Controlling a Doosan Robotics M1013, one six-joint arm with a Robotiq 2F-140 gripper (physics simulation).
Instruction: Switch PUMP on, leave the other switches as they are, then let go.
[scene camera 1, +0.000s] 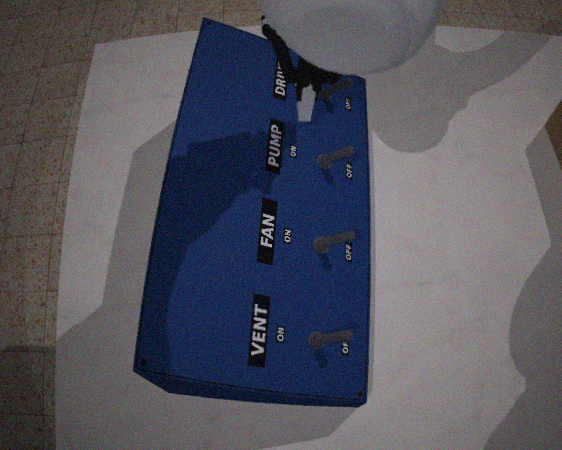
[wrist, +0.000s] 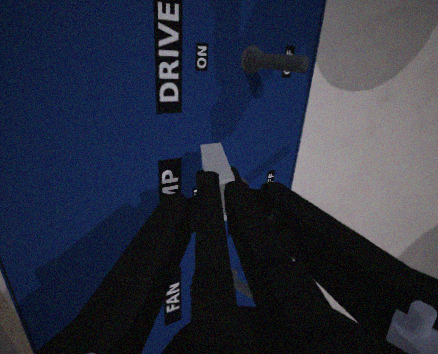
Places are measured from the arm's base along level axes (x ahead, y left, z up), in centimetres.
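Pixels of known places: gripper, fingertip midpoint: (scene camera 1: 303, 113) (wrist: 211, 160).
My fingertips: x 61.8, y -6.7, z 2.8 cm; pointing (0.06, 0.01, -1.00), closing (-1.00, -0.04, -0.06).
Observation:
For each thing: its top centre in the pictures, then the offset to it from my fingertips. Level surfaces: height alone.
- PUMP lever at its top centre: (scene camera 1: 339, 147) dx -4.4, dy +5.1, dz -0.6 cm
- DRIVE lever at its top centre: (wrist: 285, 63) (scene camera 1: 339, 78) dx -5.5, dy -6.9, dz -0.6 cm
- FAN lever at its top centre: (scene camera 1: 338, 232) (wrist: 248, 302) dx -3.3, dy +17.0, dz -0.6 cm
- VENT lever at its top centre: (scene camera 1: 335, 333) dx -2.2, dy +29.0, dz -0.6 cm
- pale table at its surface level: dz -13.6 cm
A blue panel (scene camera 1: 220, 280) (wrist: 100, 125) carries levers labelled DRIVE, PUMP, FAN and VENT. The PUMP lever (scene camera 1: 336, 156) leans toward its OFF label in the scene view; in the wrist view it is hidden behind the fingers. The DRIVE lever (scene camera 1: 336, 90) (wrist: 275, 60), the FAN lever (scene camera 1: 334, 241) and the VENT lever (scene camera 1: 330, 338) also lean toward OFF. My gripper (scene camera 1: 305, 107) (wrist: 211, 160) is shut with nothing between its pale fingertips. It is above the panel between the DRIVE and PUMP levers, on the ON side of them, apart from the PUMP lever.
The panel lies on a pale table (scene camera 1: 440, 250) (wrist: 370, 130), with table surface on both sides of it. The pale arm (scene camera 1: 350, 30) covers the panel's top right corner in the scene view. Tiled floor (scene camera 1: 30, 200) shows at the left. Shadows fall across panel and table.

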